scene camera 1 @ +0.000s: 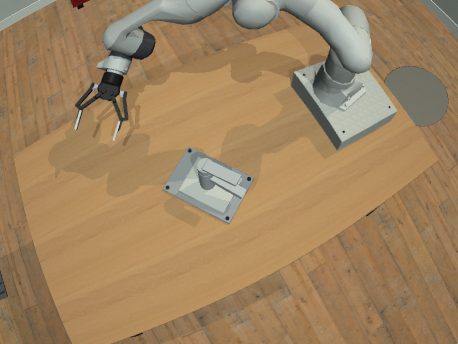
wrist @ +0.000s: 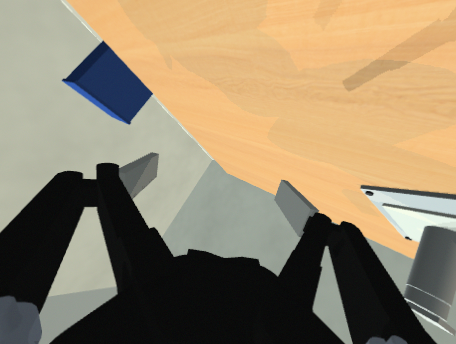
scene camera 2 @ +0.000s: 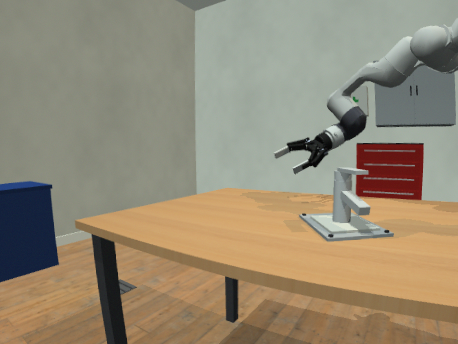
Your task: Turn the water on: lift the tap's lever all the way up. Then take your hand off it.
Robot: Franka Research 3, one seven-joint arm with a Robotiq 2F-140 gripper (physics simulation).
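Note:
The tap's grey column (scene camera 1: 205, 180) (scene camera 2: 342, 207) (wrist: 432, 265) stands upright on a flat base plate (scene camera 1: 178, 173) (scene camera 2: 358, 236) on the table. Its flat lever (scene camera 1: 222, 172) (scene camera 2: 353, 171) sits across the top and looks about level in the second scene view, above the spout (scene camera 1: 235, 188) (scene camera 2: 356, 203). The lever does not show in the wrist view. My gripper (scene camera 1: 95, 134) (scene camera 2: 285, 163) (wrist: 220, 178) is open and empty. It is in the air, well away from the tap and touching nothing, left of it in both scene views. In the wrist view the tap is partly cut off at the right.
The wooden table (scene camera 1: 150, 260) (scene camera 2: 200, 240) (wrist: 325, 125) bears the tap and the arm's base block (scene camera 1: 367, 112). A blue cabinet (scene camera 2: 25, 230) (wrist: 112, 85) stands beyond the table. A red drawer unit (scene camera 2: 390, 171) and a grey wall cabinet (scene camera 2: 392, 107) are behind the tap.

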